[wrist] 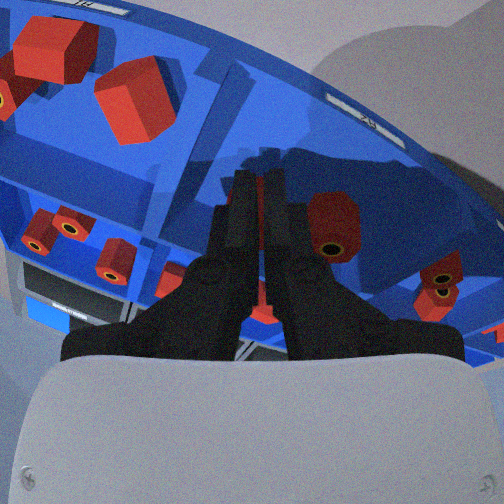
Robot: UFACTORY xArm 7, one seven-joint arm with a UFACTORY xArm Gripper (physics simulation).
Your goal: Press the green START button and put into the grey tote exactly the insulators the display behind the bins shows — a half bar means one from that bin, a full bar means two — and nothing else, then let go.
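My gripper (260, 190) hangs over a blue rack of bins (240, 150), its two black fingers pressed almost together. A thin red sliver shows in the gap between them, and I cannot tell whether it is held or lies underneath. A dark red insulator (334, 227) with a brass hole lies just right of the fingertips in the shaded bin. Two large red insulators (135, 100) (52, 47) lie in the upper left bin. Small ones (72, 227) (116, 261) lie in the lower left bin, and two more (439, 292) at the right. The green button and grey tote are out of view.
Dark display panels (70, 295) sit past the bins at lower left, with a bright blue patch (47, 314) below them. White label strips (365, 120) are on the rack's rim. The grey gripper body (250, 430) fills the bottom of the view.
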